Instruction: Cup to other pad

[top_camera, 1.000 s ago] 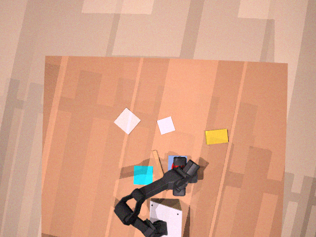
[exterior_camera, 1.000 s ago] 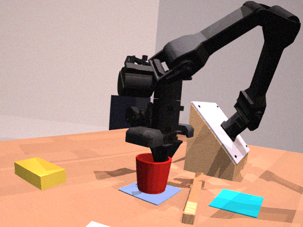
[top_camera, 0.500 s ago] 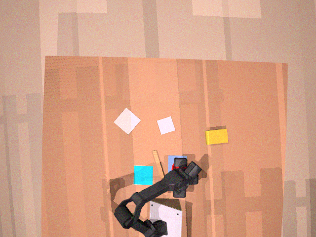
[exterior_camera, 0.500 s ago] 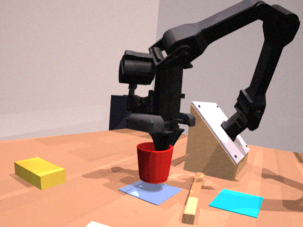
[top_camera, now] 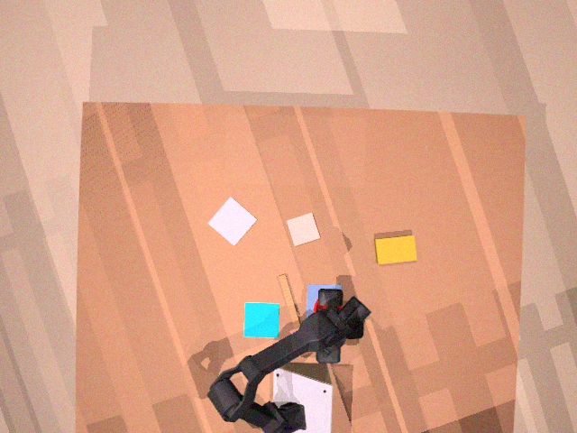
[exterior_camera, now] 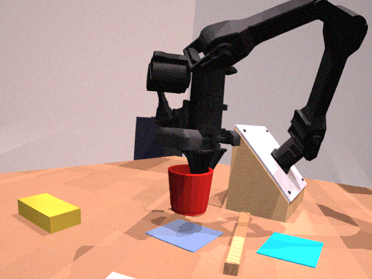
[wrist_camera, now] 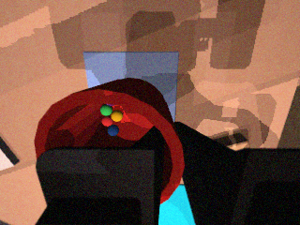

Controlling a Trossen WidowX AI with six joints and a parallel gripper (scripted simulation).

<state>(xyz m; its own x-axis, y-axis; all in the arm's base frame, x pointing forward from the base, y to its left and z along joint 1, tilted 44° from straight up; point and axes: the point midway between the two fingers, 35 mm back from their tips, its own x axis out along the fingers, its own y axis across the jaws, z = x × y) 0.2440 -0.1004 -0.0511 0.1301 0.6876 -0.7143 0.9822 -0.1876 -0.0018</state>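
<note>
Right now the cyan pad is 180 mm to the left of my gripper tip and 90 mm below it. Also, from my gripper tip: red cup (30 mm ahead); thin wooden bar (20 mm ahead, 90 mm to the left, 80 mm below).
</note>
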